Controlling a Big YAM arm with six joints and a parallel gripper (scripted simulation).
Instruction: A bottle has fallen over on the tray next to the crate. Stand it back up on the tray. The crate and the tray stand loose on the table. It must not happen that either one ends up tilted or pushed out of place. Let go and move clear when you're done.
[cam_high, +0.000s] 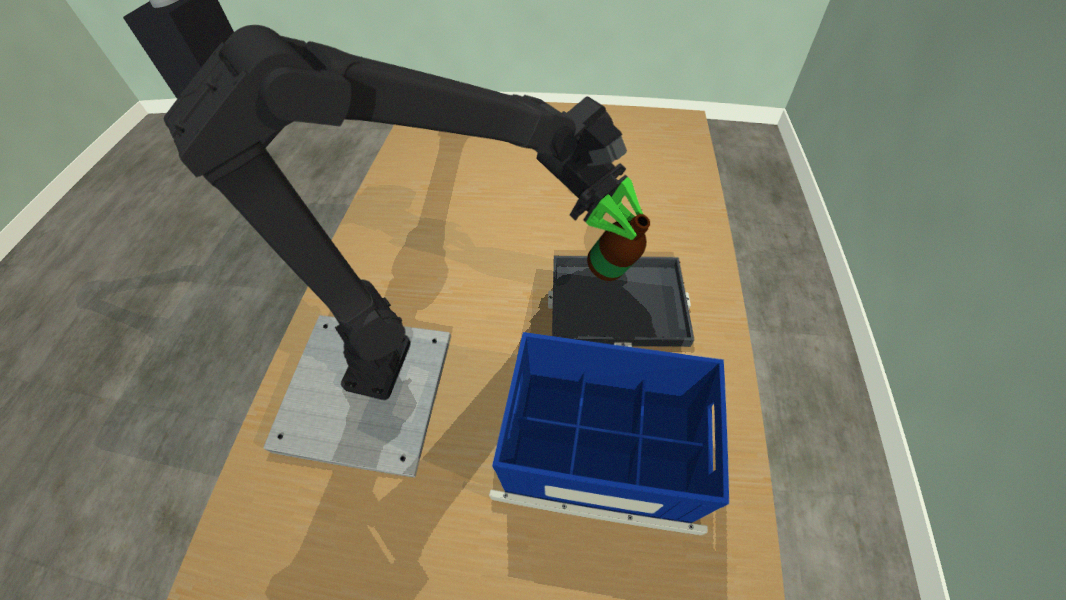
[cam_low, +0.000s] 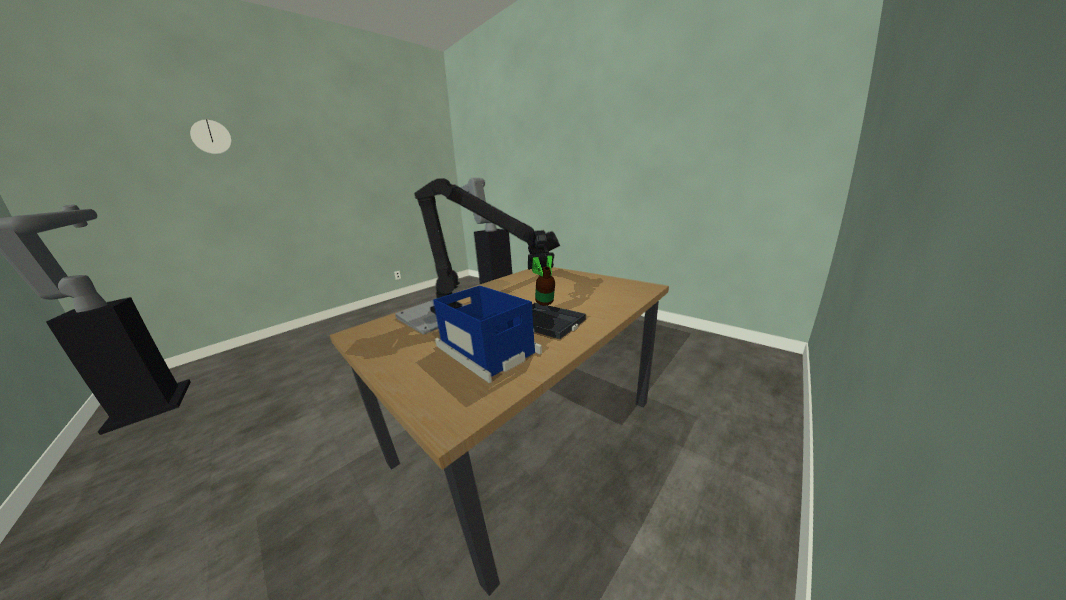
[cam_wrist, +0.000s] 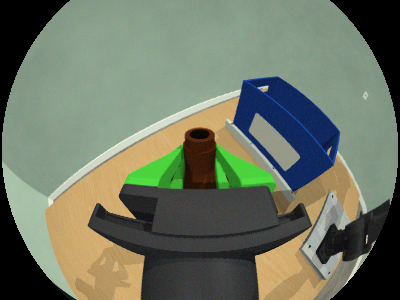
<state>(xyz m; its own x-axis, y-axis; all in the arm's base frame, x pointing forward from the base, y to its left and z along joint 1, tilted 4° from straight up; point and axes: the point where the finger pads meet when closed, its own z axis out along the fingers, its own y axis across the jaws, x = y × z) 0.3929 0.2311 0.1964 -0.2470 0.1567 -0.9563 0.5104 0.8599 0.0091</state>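
My hand is 5 cm above the brown bottle, 2 cm past it and 1 cm to the right of it. Also, from my hand: blue crate (29 cm to the right, 11 cm below); dark grey tray (18 cm below, 1 cm to the right).
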